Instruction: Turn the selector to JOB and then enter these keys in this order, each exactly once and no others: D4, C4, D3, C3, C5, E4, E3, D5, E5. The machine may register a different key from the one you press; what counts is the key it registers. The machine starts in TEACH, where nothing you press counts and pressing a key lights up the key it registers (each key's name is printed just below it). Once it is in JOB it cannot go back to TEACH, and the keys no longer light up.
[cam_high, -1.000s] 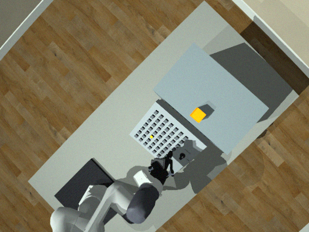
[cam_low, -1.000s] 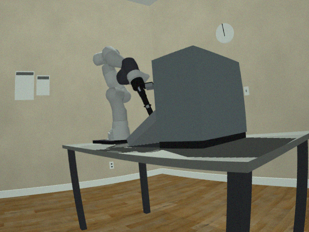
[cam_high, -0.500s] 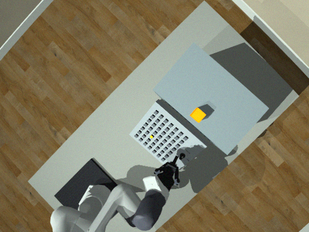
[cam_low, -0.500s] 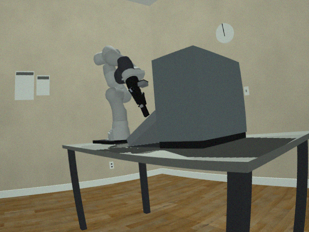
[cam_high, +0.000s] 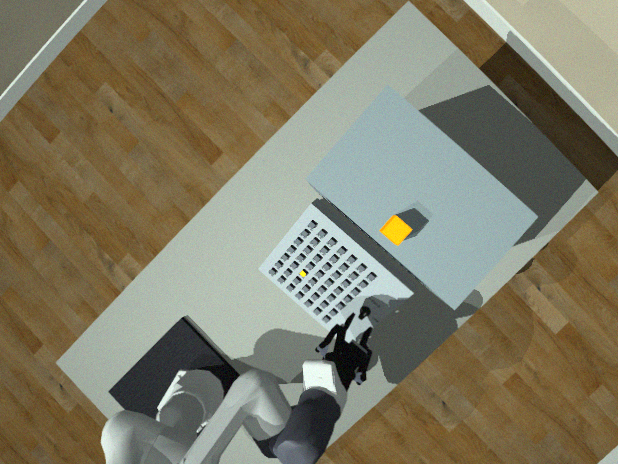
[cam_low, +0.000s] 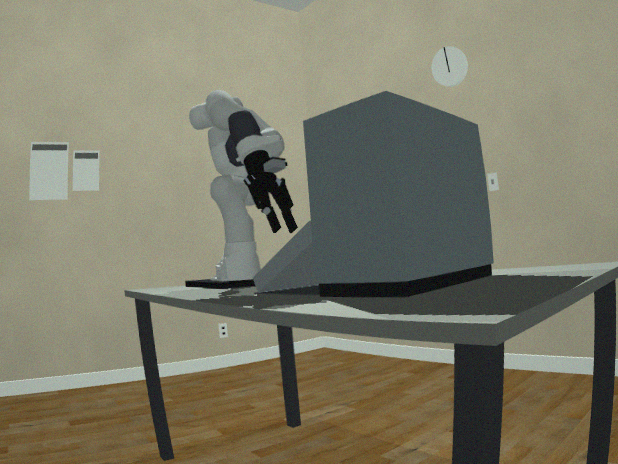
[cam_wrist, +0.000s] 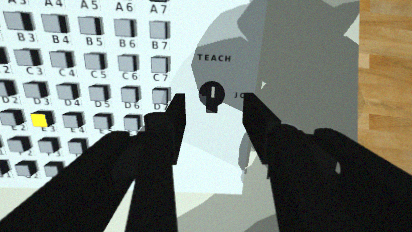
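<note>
Now: the selector knob 40 mm ahead of my hand and 70 mm below it. The rest, counted from my hand: D5 key (30 mm ahead, 130 mm to the left, 80 mm below); key C5 (60 mm ahead, 130 mm to the left, 60 mm below); key D6 (30 mm ahead, 90 mm to the left, 80 mm below).
</note>
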